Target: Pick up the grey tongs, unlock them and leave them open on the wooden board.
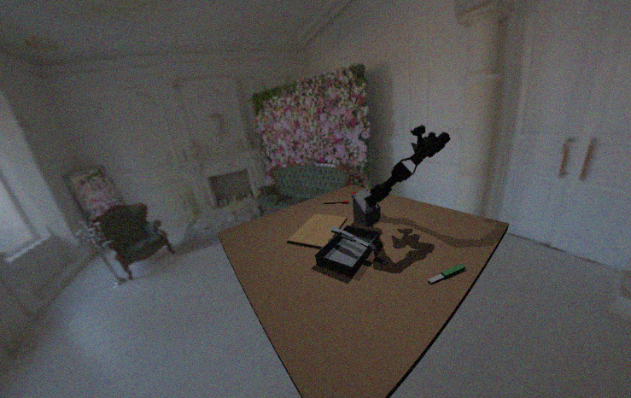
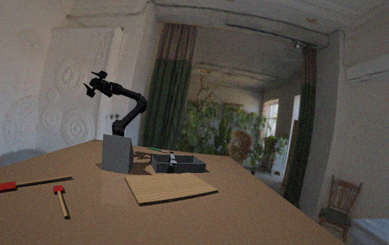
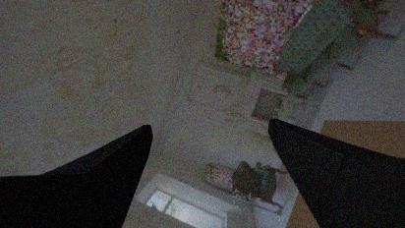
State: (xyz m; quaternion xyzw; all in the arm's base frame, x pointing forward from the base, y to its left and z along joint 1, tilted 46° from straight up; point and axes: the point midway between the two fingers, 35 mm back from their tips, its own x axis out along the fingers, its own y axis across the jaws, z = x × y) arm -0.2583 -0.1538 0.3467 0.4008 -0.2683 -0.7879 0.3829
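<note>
Right now my gripper tip is 620 mm short of the roasting tin, 40 mm to the right of it and 460 mm above it. The rest, counted from my gripper tip: wooden board: 590 mm ahead, 260 mm to the right, 480 mm below; then red spatula: 50 mm ahead, 460 mm to the right, 480 mm below.
</note>
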